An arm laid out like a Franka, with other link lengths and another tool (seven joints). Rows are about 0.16 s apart.
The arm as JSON. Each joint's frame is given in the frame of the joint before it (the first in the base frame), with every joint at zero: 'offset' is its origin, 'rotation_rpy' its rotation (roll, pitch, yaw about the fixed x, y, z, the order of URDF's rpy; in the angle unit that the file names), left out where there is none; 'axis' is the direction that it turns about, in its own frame. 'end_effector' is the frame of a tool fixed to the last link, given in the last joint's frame.
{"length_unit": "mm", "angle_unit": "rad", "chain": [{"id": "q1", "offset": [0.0, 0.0, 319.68], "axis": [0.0, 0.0, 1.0]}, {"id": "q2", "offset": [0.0, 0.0, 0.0], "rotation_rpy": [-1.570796, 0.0, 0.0], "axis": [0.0, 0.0, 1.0]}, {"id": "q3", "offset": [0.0, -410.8, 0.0], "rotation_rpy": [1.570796, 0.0, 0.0], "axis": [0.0, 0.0, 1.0]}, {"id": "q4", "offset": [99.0, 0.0, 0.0], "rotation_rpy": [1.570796, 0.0, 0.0], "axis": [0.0, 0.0, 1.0]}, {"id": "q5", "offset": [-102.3, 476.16, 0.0], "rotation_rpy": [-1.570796, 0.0, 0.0], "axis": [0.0, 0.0, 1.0]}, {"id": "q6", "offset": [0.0, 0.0, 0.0], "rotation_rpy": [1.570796, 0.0, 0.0], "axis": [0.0, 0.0, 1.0]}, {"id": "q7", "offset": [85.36, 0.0, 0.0], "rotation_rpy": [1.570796, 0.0, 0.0], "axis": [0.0, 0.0, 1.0]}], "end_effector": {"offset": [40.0, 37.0, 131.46], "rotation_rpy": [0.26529, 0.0, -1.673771]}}
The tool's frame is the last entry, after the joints.
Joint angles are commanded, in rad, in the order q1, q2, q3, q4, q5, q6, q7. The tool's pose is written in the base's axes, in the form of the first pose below.
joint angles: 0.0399 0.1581 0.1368 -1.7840 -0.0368 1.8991 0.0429
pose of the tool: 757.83, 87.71, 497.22, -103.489, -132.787, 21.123
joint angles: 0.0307 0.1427 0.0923 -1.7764 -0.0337 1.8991 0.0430
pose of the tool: 760.03, 48.86, 513.12, -107.708, -130.532, 19.735
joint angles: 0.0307 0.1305 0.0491 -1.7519 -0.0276 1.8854 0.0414
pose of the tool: 761.67, 18.08, 535.30, -111.114, -128.749, 18.187
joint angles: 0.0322 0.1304 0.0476 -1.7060 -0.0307 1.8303 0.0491
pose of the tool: 761.91, 17.19, 556.68, -111.447, -128.017, 18.863
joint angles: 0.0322 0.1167 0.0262 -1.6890 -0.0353 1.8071 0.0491
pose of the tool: 758.28, 0.96, 574.83, -113.176, -127.150, 18.788
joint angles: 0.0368 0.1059 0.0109 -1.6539 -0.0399 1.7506 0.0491
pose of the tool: 752.57, -7.66, 597.70, -113.732, -126.200, 19.736
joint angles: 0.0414 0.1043 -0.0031 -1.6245 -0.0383 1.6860 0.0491
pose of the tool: 746.67, -14.66, 608.99, -113.323, -124.336, 21.511
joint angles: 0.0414 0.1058 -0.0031 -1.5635 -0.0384 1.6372 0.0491
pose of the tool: 746.23, -14.93, 638.94, -113.804, -124.591, 20.930
